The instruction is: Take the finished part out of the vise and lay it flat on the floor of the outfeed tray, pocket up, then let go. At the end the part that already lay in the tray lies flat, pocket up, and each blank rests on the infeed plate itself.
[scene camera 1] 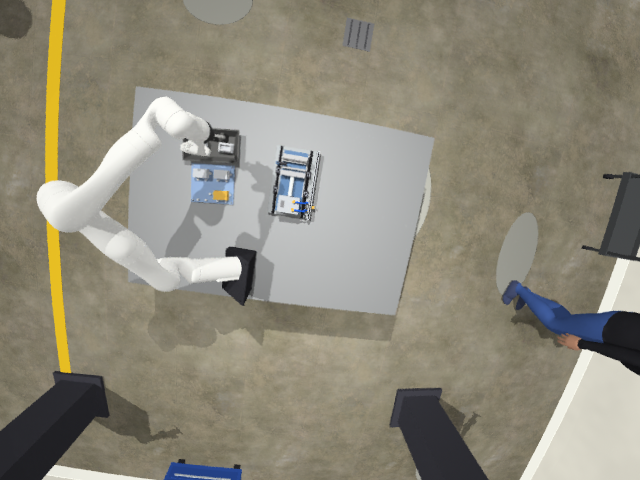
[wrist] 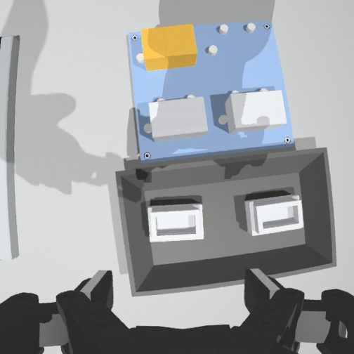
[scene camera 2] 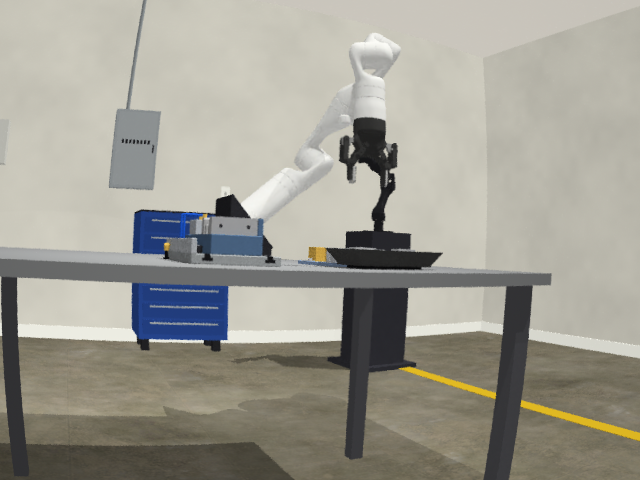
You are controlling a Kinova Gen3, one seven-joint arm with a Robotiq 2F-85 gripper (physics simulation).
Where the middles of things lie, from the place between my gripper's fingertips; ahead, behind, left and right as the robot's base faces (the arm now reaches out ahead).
Right now my hand is 170 mm past the blue infeed plate (scene camera 1: 200,189), 60 mm to the right of it and 180 mm above it. The rest, counted from my hand: orange block (wrist: 172,46): 220 mm behind, 10 mm to the left, 160 mm below.
